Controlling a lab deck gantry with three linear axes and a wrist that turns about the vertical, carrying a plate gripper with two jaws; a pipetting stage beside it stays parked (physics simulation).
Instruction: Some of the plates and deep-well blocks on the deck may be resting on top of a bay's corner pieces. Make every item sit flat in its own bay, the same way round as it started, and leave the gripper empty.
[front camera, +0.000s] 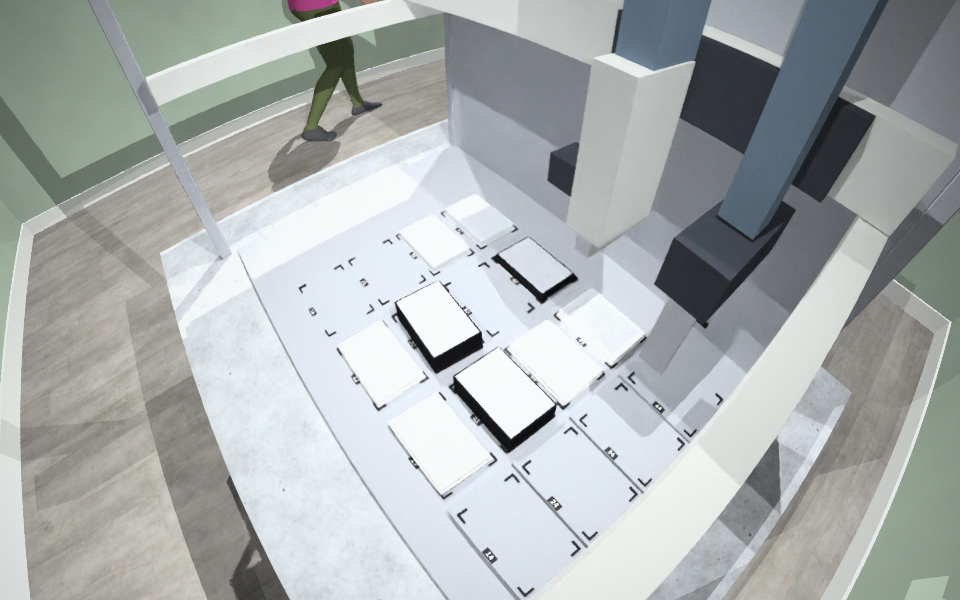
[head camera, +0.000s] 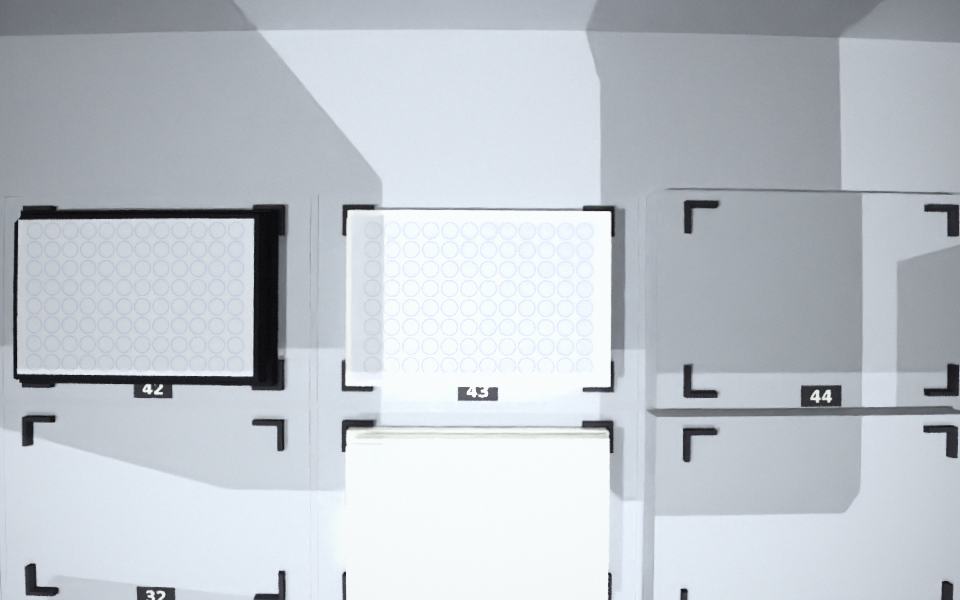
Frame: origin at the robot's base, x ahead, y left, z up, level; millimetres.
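Seen in the pictures: gripper, fingertip midpoint: (front camera: 675, 339); robot's base, link origin: (front camera: 300, 288).
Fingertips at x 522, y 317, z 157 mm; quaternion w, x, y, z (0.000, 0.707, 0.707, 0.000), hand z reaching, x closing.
Note:
Offsets run from my fingertips to a thing's top centre. "spot": to the spot under its first point.
My gripper (front camera: 658, 362) hangs under the dark block at right in the front view, above the deck; one grey jaw shows, the other is hidden, and no item hangs from it. In bay 42 a black-sided item {dx -294, dy +47, dz -143 mm} (front camera: 536, 264) (head camera: 135, 297) has a slightly slanting front edge in the head view. Plate 43 {dx -130, dy +47, dz -143 mm} (front camera: 601, 326) (head camera: 479, 297) looks square between its corners. Plate 33 {dx -130, dy -60, dz -143 mm} (front camera: 556, 360) (head camera: 477, 516) is partly in the head view. Black blocks stand in bay 22 {spot: dx -281, dy -168, dz -113 mm} (front camera: 438, 318) and bay 23 {spot: dx -122, dy -169, dz -114 mm} (front camera: 505, 393). White plates lie at front left (front camera: 382, 362) (front camera: 440, 442) and back left (front camera: 433, 241) (front camera: 481, 217). Small tilts cannot be judged there.
The parked pipetting stage (front camera: 619, 155) hangs left of the gripper in the front view. Bay marks 44 {spot: dx +33, dy +2, dz -143 mm} (front camera: 658, 406) (head camera: 820, 395), 34 (front camera: 610, 452), 24 (front camera: 554, 503) and 14 {spot: dx +34, dy -320, dz -143 mm} (front camera: 489, 555) show at right. A pale frame rail (front camera: 764, 417) crosses the front right.

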